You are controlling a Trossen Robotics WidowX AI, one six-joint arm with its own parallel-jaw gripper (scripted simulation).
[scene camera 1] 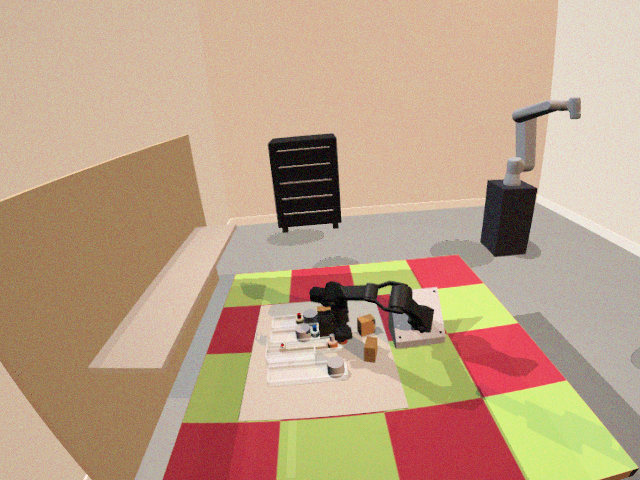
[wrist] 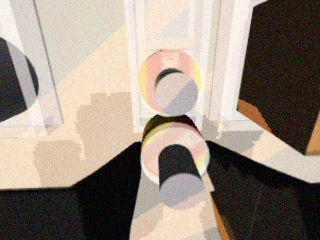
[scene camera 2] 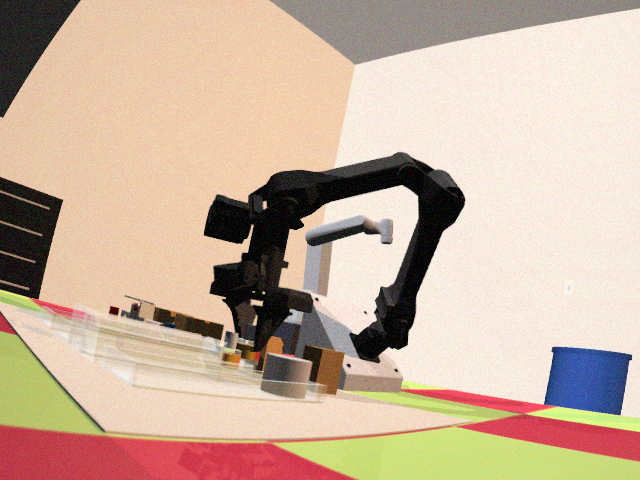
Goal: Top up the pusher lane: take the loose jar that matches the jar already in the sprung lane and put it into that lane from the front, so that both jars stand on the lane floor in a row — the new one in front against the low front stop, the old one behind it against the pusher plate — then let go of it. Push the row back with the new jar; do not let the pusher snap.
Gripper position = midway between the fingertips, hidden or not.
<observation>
In view: the gripper (scene camera 2: 248, 348) and a jar (wrist: 174, 154).
The gripper shows as well in scene camera 1 (scene camera 1: 342, 338) and in the wrist view (wrist: 172, 147).
</observation>
